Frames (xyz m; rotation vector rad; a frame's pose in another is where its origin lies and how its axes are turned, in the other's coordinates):
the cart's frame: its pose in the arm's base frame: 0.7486 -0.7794 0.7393 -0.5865 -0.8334 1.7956
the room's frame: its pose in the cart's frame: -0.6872 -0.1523 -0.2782 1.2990 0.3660 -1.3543
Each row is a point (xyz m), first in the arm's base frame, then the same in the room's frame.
Working: the arm's base frame: its pose in the room's frame: -0.1218 1.2005 -1.5428 -0.4684 -0.3159 -0.5927

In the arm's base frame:
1: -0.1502 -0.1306 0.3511
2: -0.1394 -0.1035 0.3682
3: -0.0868 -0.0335 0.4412
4: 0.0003 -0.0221 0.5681
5: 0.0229 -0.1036 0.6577
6: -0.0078 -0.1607 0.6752
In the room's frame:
1: -0.3711 1.3518 -1.2637
2: -0.3489 1.3753 -1.2537
3: -0.2766 1.4392 -1.1930
4: -0.2204 1.4719 -1.0530
5: -0.2649 1.4473 -0.9408
6: -0.3258 1.4286 -0.9198

